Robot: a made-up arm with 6 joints.
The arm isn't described. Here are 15 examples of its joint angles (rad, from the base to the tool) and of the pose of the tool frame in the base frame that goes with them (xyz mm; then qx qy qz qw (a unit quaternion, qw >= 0)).
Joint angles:
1: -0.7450 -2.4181 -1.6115 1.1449 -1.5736 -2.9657
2: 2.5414 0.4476 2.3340 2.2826 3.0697 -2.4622
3: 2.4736 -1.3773 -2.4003 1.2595 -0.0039 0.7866
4: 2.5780 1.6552 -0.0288 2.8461 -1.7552 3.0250
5: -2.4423 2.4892 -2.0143 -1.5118 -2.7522 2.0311
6: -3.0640 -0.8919 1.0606 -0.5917 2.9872 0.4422
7: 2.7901 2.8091 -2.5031 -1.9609 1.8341 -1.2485
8: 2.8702 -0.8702 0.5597 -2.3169 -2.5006 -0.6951
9: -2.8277 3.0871 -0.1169 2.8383 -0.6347 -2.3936
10: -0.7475 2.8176 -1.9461 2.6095 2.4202 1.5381
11: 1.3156 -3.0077 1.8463 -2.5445 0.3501 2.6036
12: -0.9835 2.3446 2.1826 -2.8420 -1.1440 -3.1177
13: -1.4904 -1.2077 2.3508 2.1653 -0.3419 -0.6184
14: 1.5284 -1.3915 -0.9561 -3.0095 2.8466 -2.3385
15: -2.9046 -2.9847 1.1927 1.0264 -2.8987 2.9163
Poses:
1: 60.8 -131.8 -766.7 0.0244 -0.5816 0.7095 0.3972
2: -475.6 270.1 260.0 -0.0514 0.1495 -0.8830 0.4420
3: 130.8 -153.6 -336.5 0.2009 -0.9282 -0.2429 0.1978
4: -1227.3 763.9 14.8 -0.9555 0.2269 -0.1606 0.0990
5: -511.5 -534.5 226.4 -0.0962 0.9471 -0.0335 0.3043
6: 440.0 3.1 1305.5 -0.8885 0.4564 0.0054 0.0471
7: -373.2 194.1 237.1 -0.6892 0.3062 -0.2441 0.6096
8: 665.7 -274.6 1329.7 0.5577 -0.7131 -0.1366 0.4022
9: -110.9 -58.5 -1340.3 -0.9695 0.0715 -0.1657 0.1660
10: 569.6 -425.5 11.2 0.0415 -0.7226 -0.6289 0.2838
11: -243.6 -855.6 -187.9 0.4545 -0.4864 0.5138 0.5412
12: -100.6 274.2 -345.8 -0.2735 -0.1894 -0.4193 0.8447
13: 19.6 -108.1 806.5 0.6185 -0.0864 -0.0542 0.7791
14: -84.8 -1151.0 -135.4 -0.1986 0.4775 0.7593 0.3951
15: 728.5 157.0 -652.8 0.3938 -0.5470 -0.4141 0.6117
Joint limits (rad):
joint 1: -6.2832..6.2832
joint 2: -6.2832..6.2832
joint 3: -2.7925..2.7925
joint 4: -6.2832..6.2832
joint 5: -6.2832..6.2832
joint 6: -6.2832..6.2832
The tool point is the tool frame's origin. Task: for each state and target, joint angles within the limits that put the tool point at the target. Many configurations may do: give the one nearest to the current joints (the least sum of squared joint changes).
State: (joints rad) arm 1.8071 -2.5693 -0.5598 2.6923 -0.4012 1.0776
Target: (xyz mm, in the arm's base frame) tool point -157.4 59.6 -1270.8
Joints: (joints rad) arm 2.5863 -2.8985 -0.6744 2.7912 -0.2141 1.0776
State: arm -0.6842 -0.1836 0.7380 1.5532 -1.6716 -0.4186
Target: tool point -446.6 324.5 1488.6
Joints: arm -0.7431 -0.7171 0.6201 1.5367 -1.7531 -0.4186
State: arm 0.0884 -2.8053 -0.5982 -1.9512 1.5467 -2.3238
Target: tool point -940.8 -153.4 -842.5
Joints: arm 0.1006 -2.1605 -0.4399 -1.9256 1.6549 -2.3238
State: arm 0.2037 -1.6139 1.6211 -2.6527 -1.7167 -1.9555
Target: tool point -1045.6 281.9 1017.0
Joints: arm -0.1737 -1.4011 0.7927 -2.5615 -1.4228 -1.9555
